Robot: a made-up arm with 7 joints.
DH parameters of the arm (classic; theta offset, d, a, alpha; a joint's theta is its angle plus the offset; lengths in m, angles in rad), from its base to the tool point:
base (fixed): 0 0 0 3.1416
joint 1: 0 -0.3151 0 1.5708
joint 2: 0 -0.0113 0 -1.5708
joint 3: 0 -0.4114 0 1.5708
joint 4: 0 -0.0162 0 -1.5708
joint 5: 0 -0.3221 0 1.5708
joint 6: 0 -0.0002 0 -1.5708
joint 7: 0 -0.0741 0 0
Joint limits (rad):
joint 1: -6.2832..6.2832
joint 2: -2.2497..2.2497
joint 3: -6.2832..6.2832
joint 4: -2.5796..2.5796
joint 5: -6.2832..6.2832
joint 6: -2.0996..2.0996
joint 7: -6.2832..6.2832
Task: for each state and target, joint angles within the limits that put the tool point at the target. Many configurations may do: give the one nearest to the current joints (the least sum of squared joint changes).
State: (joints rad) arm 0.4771 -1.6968 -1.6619 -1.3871 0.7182 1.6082 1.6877
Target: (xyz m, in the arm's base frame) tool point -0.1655 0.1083 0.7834
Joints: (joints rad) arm 0.9586 -1.0697 -2.7190 -1.7868 0.9343 1.6335 1.6877
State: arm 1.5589 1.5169 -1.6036 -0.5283 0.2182 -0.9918 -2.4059
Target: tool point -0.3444 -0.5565 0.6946
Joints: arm 1.7953 1.0437 -1.4778 -0.4204 0.2518 -0.8786 -2.4059
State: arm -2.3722 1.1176 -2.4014 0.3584 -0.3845 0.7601 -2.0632
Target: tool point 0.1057 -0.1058 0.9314
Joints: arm -2.6378 0.3510 -2.9663 1.0986 -0.4268 0.9374 -2.0632
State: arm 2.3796 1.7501 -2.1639 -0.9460 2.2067 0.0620 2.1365
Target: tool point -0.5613 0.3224 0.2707
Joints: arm 3.0404 1.4436 -1.8151 -1.2979 2.2111 0.0477 2.1365
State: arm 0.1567 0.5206 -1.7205 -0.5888 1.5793 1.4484 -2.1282
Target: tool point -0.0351 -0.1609 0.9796
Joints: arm 0.3011 -0.1642 -1.7893 -0.6237 1.5874 1.8888 -2.1282
